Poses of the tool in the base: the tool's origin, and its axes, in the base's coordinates. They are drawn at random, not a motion.
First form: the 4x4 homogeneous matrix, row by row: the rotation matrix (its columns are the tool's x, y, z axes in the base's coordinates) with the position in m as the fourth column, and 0 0 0 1 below. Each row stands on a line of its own.
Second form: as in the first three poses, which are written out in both.
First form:
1:
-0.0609, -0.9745, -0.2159, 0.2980
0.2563, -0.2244, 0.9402, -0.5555
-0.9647, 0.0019, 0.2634, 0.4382
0, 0, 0, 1
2:
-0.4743, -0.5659, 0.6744, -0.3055
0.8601, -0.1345, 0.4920, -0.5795
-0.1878, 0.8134, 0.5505, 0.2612
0, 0, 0, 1
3:
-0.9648, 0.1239, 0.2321, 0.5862
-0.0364, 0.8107, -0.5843, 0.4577
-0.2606, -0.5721, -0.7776, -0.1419
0, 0, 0, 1
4:
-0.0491, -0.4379, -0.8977, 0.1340
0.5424, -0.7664, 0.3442, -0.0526
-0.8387, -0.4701, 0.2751, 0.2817
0, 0, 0, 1
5:
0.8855, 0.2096, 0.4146, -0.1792
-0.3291, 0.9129, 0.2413, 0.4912
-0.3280, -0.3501, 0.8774, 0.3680
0, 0, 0, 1
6:
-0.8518, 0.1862, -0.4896, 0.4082
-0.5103, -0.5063, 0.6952, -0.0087
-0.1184, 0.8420, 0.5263, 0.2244
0, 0, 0, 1
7:
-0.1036, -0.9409, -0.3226, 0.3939
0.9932, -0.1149, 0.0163, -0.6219
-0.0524, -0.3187, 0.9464, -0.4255
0, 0, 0, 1
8:
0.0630, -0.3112, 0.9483, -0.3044
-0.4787, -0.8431, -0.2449, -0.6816
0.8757, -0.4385, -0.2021, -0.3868
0, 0, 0, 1
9:
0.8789, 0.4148, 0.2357, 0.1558
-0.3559, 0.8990, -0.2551, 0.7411
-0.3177, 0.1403, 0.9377, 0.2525
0, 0, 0, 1
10:
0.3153, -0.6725, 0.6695, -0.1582
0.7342, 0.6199, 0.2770, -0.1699
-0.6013, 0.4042, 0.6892, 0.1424
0, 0, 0, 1
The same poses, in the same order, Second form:
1:
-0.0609, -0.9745, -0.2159, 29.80
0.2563, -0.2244, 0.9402, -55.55
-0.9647, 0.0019, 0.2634, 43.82
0, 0, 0, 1

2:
-0.4743, -0.5659, 0.6744, -30.55
0.8601, -0.1345, 0.4920, -57.95
-0.1878, 0.8134, 0.5505, 26.12
0, 0, 0, 1

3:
-0.9648, 0.1239, 0.2321, 58.62
-0.0364, 0.8107, -0.5843, 45.77
-0.2606, -0.5721, -0.7776, -14.19
0, 0, 0, 1

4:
-0.0491, -0.4379, -0.8977, 13.40
0.5424, -0.7664, 0.3442, -5.26
-0.8387, -0.4701, 0.2751, 28.17
0, 0, 0, 1

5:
0.8855, 0.2096, 0.4146, -17.92
-0.3291, 0.9129, 0.2413, 49.12
-0.3280, -0.3501, 0.8774, 36.80
0, 0, 0, 1

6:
-0.8518, 0.1862, -0.4896, 40.82
-0.5103, -0.5063, 0.6952, -0.87
-0.1184, 0.8420, 0.5263, 22.44
0, 0, 0, 1

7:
-0.1036, -0.9409, -0.3226, 39.39
0.9932, -0.1149, 0.0163, -62.19
-0.0524, -0.3187, 0.9464, -42.55
0, 0, 0, 1

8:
0.0630, -0.3112, 0.9483, -30.44
-0.4787, -0.8431, -0.2449, -68.16
0.8757, -0.4385, -0.2021, -38.68
0, 0, 0, 1

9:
0.8789, 0.4148, 0.2357, 15.58
-0.3559, 0.8990, -0.2551, 74.11
-0.3177, 0.1403, 0.9377, 25.25
0, 0, 0, 1

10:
0.3153, -0.6725, 0.6695, -15.82
0.7342, 0.6199, 0.2770, -16.99
-0.6013, 0.4042, 0.6892, 14.24
0, 0, 0, 1

